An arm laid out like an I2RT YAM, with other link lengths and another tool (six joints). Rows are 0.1 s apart.
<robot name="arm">
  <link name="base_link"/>
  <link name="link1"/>
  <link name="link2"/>
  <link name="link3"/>
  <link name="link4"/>
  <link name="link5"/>
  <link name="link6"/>
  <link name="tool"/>
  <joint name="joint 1" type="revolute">
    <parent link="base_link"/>
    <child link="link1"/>
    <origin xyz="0 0 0.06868" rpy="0 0 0"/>
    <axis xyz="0 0 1"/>
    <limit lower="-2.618" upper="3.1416"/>
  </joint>
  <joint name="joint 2" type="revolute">
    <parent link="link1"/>
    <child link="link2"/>
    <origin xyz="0.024 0.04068 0.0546" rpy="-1.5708 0 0"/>
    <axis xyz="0 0 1"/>
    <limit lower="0" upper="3.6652"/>
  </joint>
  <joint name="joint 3" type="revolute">
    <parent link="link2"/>
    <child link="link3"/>
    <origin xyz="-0.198 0 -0.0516" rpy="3.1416 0 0"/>
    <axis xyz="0 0 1"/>
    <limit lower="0" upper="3.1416"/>
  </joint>
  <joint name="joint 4" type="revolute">
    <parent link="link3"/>
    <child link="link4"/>
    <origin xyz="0.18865 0.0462 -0.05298" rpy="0 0 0"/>
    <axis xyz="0 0 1"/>
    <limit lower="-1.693" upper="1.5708"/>
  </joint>
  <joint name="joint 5" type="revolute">
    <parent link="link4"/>
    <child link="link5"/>
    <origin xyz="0.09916 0.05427 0.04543" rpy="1.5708 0 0"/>
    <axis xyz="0 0 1"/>
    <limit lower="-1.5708" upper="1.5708"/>
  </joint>
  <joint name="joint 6" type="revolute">
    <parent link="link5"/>
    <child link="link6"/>
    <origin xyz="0.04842 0 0.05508" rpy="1.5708 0 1.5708"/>
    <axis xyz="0 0 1"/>
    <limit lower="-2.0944" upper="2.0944"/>
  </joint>
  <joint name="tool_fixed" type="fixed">
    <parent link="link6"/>
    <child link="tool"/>
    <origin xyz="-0.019 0.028 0.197" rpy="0 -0.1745 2.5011"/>
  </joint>
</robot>
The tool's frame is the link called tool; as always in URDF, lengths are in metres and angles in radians.
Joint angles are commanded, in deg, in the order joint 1, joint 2, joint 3, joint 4, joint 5, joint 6. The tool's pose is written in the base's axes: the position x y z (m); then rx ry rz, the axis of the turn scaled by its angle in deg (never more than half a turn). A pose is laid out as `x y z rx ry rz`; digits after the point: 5 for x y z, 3 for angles.
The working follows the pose.
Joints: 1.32 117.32 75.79 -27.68 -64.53 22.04
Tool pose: 0.32663 0.23787 0.03409 -77.088 -121.897 -77.316
Where each joint sits with the arm in this pose, in the base's axes (m; each line is computed from the numbers above, not from the rounded line before):
joint 1: 0.0000 0.0000 0.0687
joint 2: 0.0231 0.0412 0.1233
joint 3: 0.1151 -0.0083 0.2992
joint 4: 0.2857 0.0487 0.2087
joint 5: 0.3726 0.0052 0.1353
joint 6: 0.3275 0.0479 0.0962
the tool: 0.3266 0.2379 0.0341

